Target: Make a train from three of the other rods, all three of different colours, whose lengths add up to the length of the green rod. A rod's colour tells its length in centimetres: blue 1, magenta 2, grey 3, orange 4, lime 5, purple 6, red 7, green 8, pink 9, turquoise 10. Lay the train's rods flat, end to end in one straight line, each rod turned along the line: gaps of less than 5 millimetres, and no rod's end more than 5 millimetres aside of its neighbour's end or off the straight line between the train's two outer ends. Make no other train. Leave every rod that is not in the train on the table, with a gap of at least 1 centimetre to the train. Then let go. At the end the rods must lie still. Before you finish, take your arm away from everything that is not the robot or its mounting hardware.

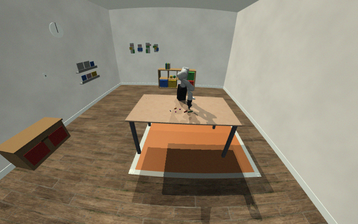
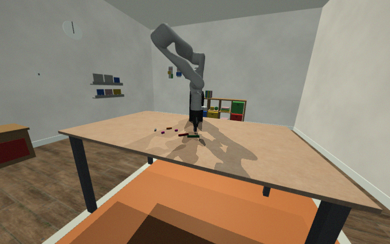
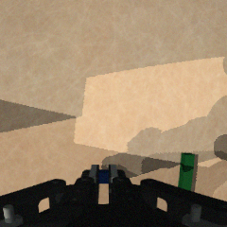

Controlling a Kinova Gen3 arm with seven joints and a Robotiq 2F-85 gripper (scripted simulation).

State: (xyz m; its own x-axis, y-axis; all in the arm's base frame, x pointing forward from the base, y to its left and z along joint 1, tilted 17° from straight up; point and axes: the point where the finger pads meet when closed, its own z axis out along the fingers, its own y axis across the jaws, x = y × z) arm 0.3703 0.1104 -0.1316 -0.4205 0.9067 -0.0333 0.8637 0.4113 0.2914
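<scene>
Right now the grey rod is 7 cm ahead of my hand, 28 cm to the right of it and 2 cm below it. From my hand the other things lie so: green rod: 8 cm ahead, 1 cm to the left, 2 cm below; red rod: 8 cm ahead, 6 cm to the right, 2 cm below; blue rod: 1 cm below.
</scene>
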